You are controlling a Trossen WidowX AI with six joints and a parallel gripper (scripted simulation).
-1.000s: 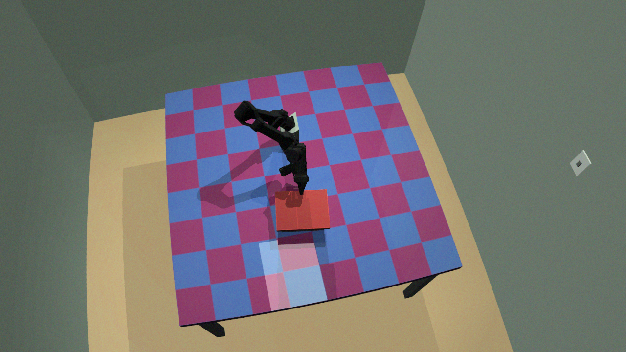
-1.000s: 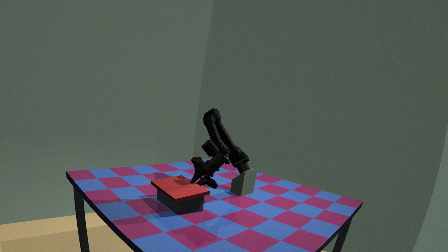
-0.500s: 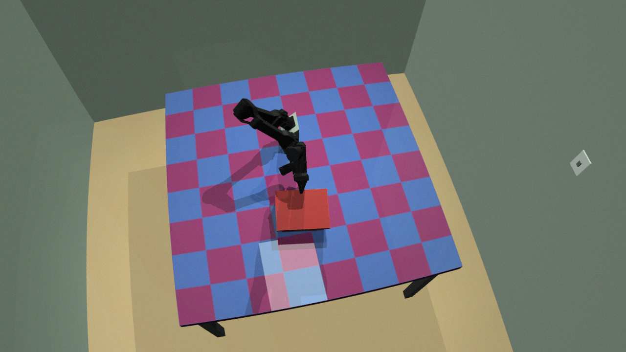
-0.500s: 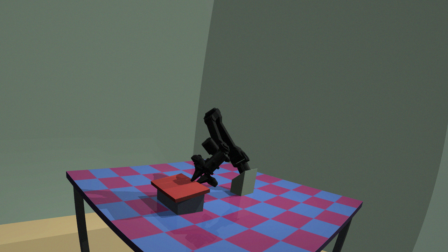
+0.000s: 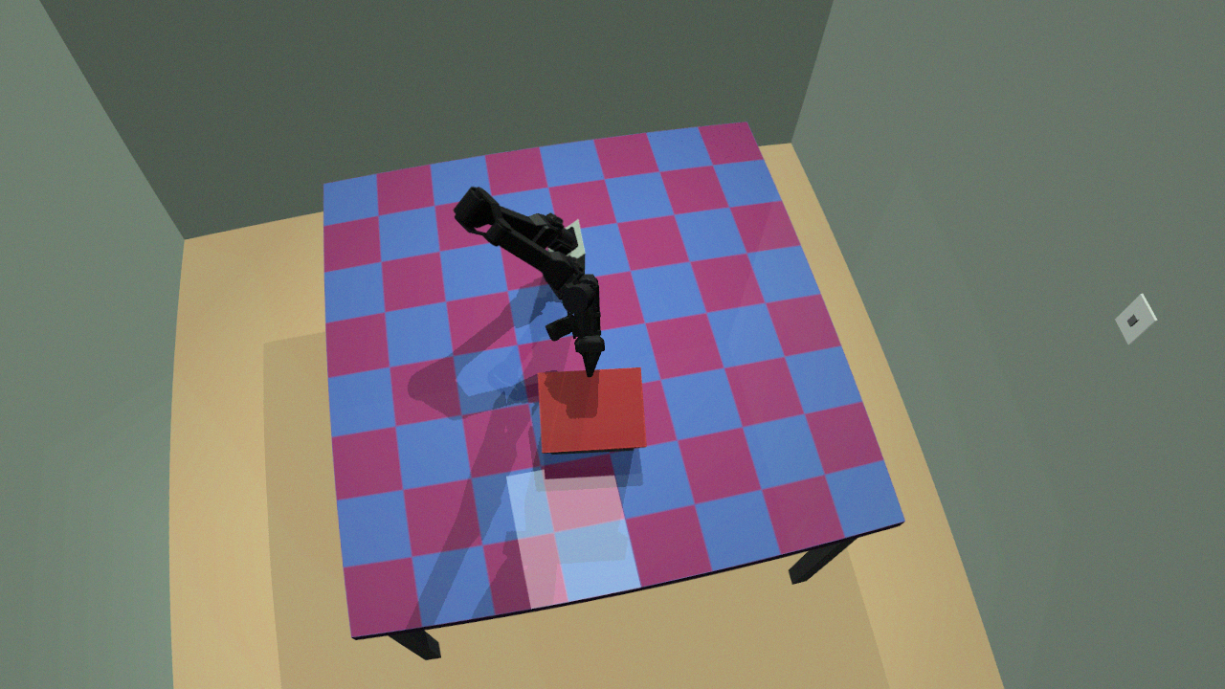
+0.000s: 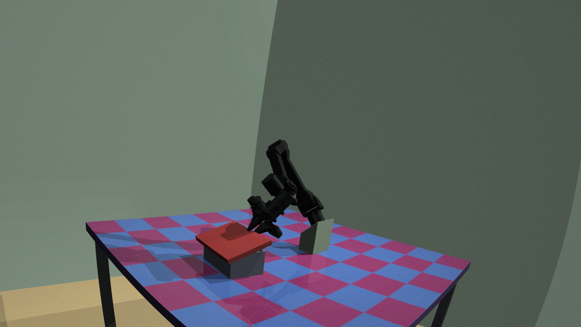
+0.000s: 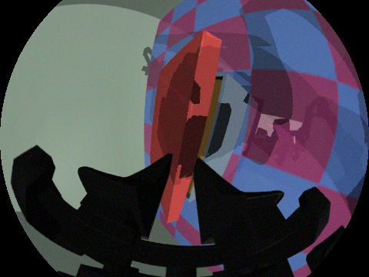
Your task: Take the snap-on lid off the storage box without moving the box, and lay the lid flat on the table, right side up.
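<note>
Now: gripper tip 8 cm short of the red lid, 1 cm to the left of it and 2 cm above it. From my gripper tip the other things lie so: grey storage box (7 cm ahead, 1 cm to the right, 8 cm below).
</note>
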